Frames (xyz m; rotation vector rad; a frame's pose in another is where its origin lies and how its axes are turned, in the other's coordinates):
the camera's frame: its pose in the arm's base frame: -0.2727 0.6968 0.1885 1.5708 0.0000 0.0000
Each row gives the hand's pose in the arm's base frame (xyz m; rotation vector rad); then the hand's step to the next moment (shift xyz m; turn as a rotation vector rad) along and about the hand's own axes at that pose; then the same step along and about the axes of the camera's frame.
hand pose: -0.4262 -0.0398 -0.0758 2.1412 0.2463 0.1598
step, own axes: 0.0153 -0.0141 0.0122 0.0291 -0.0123 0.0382
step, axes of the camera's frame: 0.0158 -0.0182 -0.0013 0.0348 -0.0307 0.0174
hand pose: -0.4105 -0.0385 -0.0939 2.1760 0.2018 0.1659
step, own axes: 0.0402 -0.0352 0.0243 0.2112 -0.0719 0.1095
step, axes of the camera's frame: 0.0411 -0.0410 -0.0089 0.2217 -0.1123 0.0028
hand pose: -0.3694 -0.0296 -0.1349 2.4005 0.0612 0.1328
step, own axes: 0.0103 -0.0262 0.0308 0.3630 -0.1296 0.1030
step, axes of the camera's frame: 0.0135 -0.0395 0.0004 0.3714 -0.1343 -0.0566
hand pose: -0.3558 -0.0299 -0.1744 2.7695 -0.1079 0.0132
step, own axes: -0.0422 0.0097 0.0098 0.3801 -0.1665 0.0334
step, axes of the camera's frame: -0.0429 -0.0066 0.0095 0.3916 -0.0824 -0.1148
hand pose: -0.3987 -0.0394 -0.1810 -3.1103 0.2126 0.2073
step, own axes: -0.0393 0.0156 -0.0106 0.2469 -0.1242 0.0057
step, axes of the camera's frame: -0.0393 0.0156 0.0105 0.2587 -0.0376 -0.0900
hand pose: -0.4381 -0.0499 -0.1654 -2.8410 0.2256 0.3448
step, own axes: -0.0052 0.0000 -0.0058 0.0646 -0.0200 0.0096
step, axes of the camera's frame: -0.0038 0.0067 0.0010 0.0636 -0.0205 -0.0140
